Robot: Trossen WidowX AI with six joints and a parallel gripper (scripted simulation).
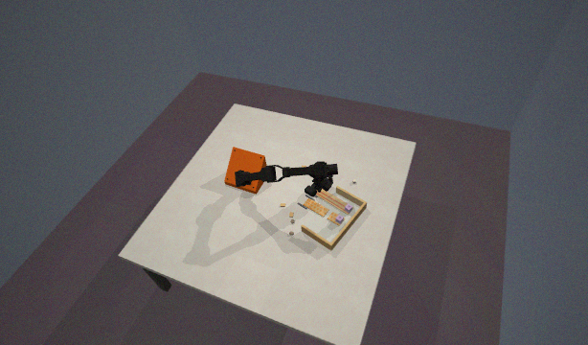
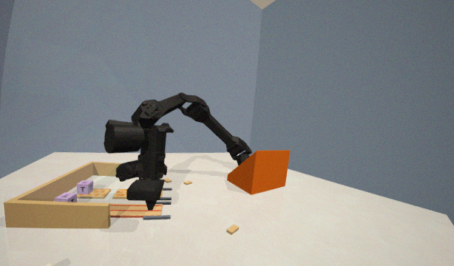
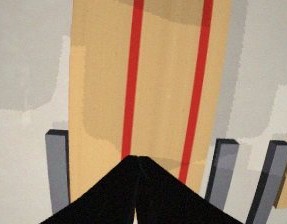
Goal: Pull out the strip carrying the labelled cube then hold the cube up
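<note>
The striped strip lies 9 cm ahead of my gripper tip and 4 cm to the right of it.
</note>
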